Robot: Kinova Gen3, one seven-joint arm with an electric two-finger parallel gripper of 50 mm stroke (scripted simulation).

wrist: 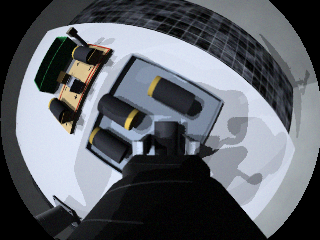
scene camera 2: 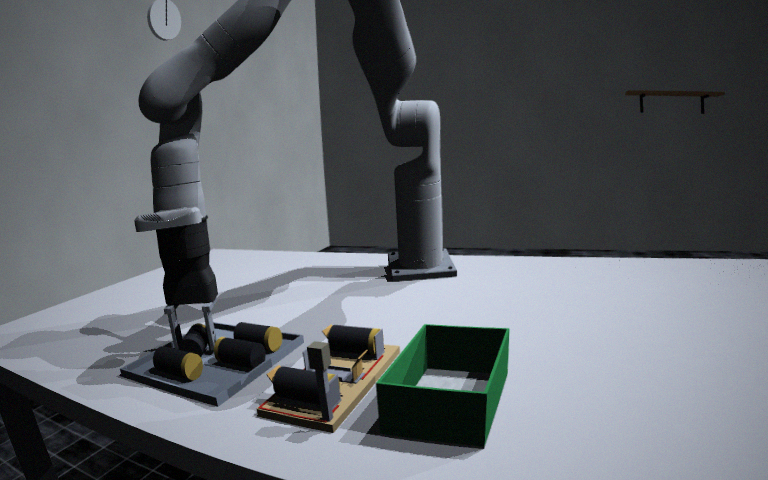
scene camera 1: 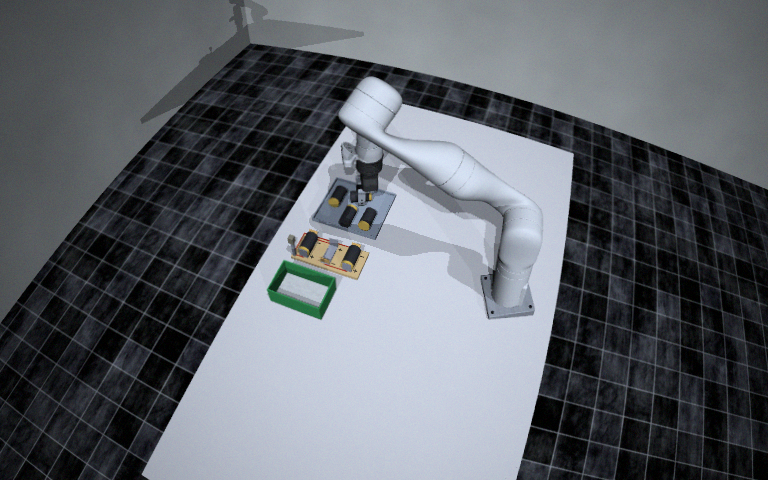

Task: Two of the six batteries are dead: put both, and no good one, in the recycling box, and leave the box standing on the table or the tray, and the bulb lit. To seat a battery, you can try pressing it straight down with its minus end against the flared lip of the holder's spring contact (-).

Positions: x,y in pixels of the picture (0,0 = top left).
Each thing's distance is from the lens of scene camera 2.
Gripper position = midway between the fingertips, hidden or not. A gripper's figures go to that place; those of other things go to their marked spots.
gripper (scene camera 2: 196,348): 70 cm
green recycling box (scene camera 2: 451,359): 57 cm
grey tray (scene camera 2: 216,377): 61 cm
battery (scene camera 2: 350,339): 59 cm
